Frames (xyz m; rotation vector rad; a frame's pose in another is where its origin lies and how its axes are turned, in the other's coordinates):
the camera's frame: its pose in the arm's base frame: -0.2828 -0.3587 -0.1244 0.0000 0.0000 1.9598
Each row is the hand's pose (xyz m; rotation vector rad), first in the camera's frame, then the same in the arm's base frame.
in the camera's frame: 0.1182 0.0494 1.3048 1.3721 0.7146 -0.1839
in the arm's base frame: -0.3733 -0.2681 1.1804 0.1893 1.7026 1.3378
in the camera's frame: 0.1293 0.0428 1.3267 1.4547 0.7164 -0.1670
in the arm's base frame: -0.3714 -0.2553 1.2023 0.2385 1.7789 1.3091
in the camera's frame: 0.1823 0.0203 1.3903 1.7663 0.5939 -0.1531
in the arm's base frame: -0.3707 -0.1977 1.2659 0.5379 1.9700 1.1627
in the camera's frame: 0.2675 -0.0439 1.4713 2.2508 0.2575 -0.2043
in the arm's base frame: -0.3436 -0.0945 1.3469 1.1006 2.1297 0.8047
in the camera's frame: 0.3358 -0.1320 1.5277 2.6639 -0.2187 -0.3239
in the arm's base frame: -0.2880 0.0021 1.4033 1.6668 2.0917 0.3305
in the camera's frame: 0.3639 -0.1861 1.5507 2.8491 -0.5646 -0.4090
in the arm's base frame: -0.2486 0.0486 1.4263 1.9775 1.9730 0.0259
